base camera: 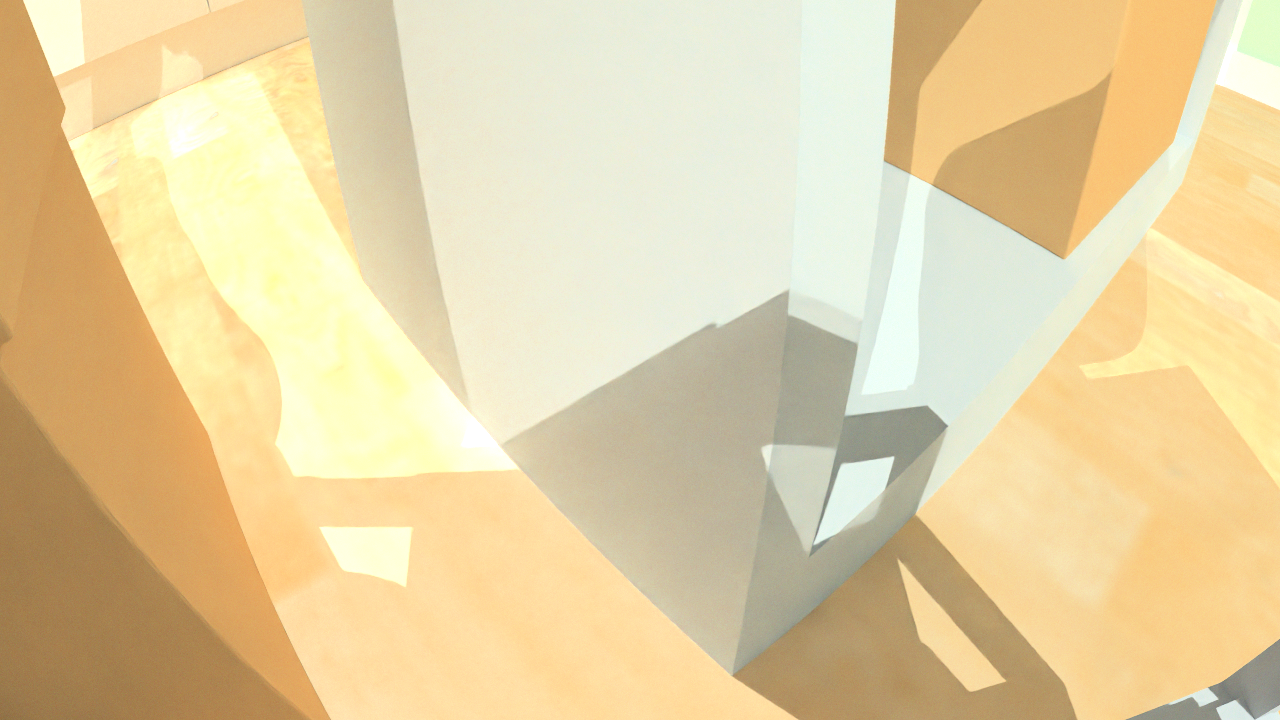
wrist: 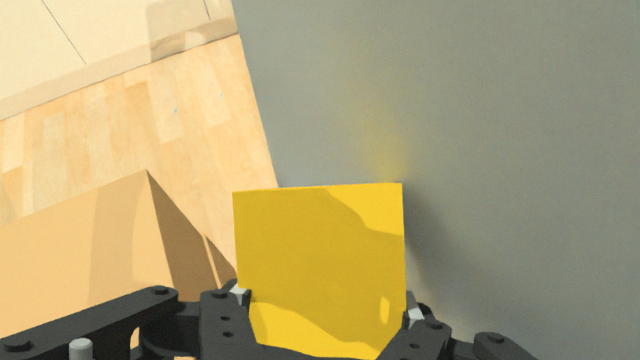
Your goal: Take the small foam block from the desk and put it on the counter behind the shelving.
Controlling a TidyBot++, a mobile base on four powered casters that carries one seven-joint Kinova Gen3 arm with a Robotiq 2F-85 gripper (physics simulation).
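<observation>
The small foam block is yellow and square-faced; it shows at the lower middle of the wrist view. My gripper is shut on it, one finger at its left side and one at its right. A large flat grey surface fills the right of the wrist view, past the block; a faint yellow tint and a soft shadow lie on it beside the block. I cannot tell whether this is the counter or part of the shelving. The block and the gripper do not show in the base camera view.
A tan box-shaped piece stands close on the left in the wrist view. A tall white-grey unit stands in the middle of the base view, with an orange-tan panel at its right. A tan-brown side rises at the left. Wood floor lies between them.
</observation>
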